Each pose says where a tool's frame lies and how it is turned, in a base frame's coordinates. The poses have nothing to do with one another.
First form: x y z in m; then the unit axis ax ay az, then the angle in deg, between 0 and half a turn.
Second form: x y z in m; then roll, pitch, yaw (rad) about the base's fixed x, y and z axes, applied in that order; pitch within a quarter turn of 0, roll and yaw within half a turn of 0. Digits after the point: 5 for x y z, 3 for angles.
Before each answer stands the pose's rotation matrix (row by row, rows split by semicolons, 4 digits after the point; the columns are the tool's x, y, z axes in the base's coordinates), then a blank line. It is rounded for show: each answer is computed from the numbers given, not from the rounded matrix.
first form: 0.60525 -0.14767 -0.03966 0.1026 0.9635 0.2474 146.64
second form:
-0.8159 0.0454 0.5764; 0.3175 0.8684 0.3810; -0.4832 0.4939 -0.7229

0.60525 -0.14767 -0.03966 2.542 0.504 2.771
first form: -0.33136 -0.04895 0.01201 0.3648 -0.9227 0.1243 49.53
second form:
0.6958 -0.2127 -0.6861; -0.0236 0.9479 -0.3178; 0.7179 0.2373 0.6545

-0.33136 -0.04895 0.01201 0.348 -0.801 -0.034
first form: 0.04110 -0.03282 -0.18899 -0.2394 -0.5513 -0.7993 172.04
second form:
-0.8763 0.3733 0.3045; 0.1520 -0.3855 0.9101; 0.4572 0.8438 0.2811

0.04110 -0.03282 -0.18899 1.249 -0.475 2.970
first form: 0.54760 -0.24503 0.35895 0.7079 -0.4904 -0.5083 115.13
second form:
0.2893 -0.0344 -0.9566; -0.9548 -0.0820 -0.2858; -0.0687 0.9960 -0.0566

0.54760 -0.24503 0.35895 1.628 0.069 -1.277
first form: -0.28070 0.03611 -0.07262 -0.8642 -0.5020 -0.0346 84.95
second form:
0.7691 0.4301 -0.4728; 0.3612 0.3178 0.8767; 0.5273 -0.8450 0.0891

-0.28070 0.03611 -0.07262 -1.466 -0.555 0.439
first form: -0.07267 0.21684 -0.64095 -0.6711 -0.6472 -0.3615 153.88
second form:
-0.0431 0.9835 0.1755; 0.6652 -0.1029 0.7395; 0.7454 0.1486 -0.6498

-0.07267 0.21684 -0.64095 2.917 -0.841 1.635
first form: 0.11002 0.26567 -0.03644 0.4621 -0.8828 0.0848 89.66
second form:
0.2182 -0.4903 -0.8438; -0.3207 0.7806 -0.5365; 0.9217 0.3877 0.0131

0.11002 0.26567 -0.03644 1.537 -1.172 -0.973
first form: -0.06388 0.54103 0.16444 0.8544 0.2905 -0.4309 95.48
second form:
0.7042 0.7008 -0.1141; -0.1570 -0.0031 -0.9876; -0.6925 0.7133 0.1079

-0.06388 0.54103 0.16444 1.421 0.765 -0.219
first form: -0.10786 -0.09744 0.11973 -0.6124 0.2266 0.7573 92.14
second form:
0.3517 -0.9008 -0.2547; 0.6128 0.0159 0.7900; -0.7076 -0.4340 0.5576

-0.10786 -0.09744 0.11973 -0.661 0.786 1.050
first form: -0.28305 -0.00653 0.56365 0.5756 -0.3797 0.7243 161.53
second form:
-0.3030 -0.6553 0.6920; -0.1964 -0.6676 -0.7182; 0.9325 -0.3535 0.0736

-0.28305 -0.00653 0.56365 -1.365 -1.201 -2.567
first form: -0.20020 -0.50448 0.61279 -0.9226 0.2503 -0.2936 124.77
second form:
0.7663 -0.1214 0.6309; -0.6038 -0.4719 0.6425; 0.2197 -0.8732 -0.4349

-0.20020 -0.50448 0.61279 -2.033 -0.222 -0.667
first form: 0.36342 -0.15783 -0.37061 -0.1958 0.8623 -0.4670 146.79
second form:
-0.7663 -0.0543 0.6402; -0.5659 0.5290 -0.6324; -0.3043 -0.8469 -0.4361

0.36342 -0.15783 -0.37061 -2.046 0.309 -2.505
